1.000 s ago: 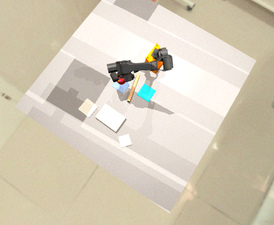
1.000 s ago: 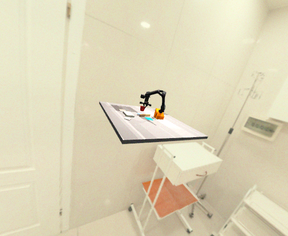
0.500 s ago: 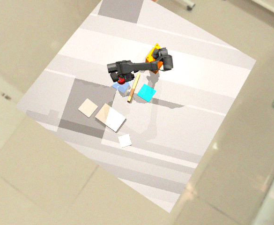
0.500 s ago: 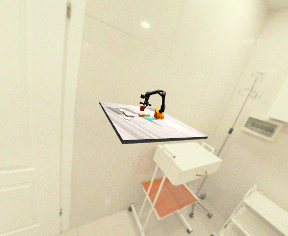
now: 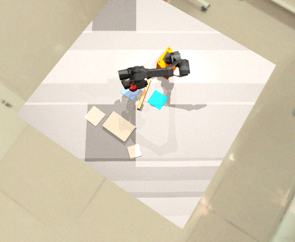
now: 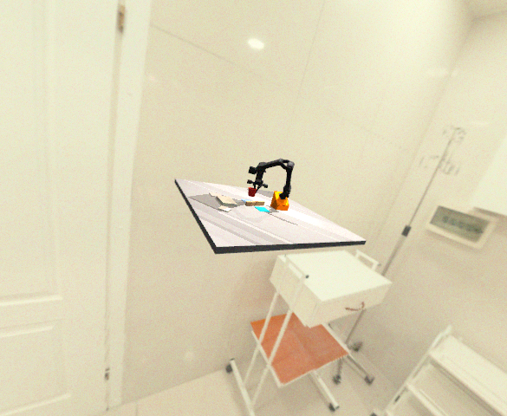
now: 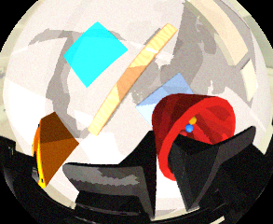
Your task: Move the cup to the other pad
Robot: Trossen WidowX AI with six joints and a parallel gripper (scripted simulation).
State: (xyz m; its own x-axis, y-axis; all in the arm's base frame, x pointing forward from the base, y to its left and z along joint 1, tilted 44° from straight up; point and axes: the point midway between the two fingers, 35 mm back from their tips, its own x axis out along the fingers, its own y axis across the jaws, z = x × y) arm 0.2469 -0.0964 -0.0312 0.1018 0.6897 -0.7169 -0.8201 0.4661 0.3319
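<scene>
Right now my gripper tip is 15 cm to the right of the cyan pad and 11 cm above it. From my gripper tip the other things lie so: red cup: 2 cm ahead, 2 cm to the right; pale blue pad: 3 cm ahead, 4 cm to the right, 11 cm below; wooden bar: 1 cm ahead, 6 cm to the left, 9 cm below.
</scene>
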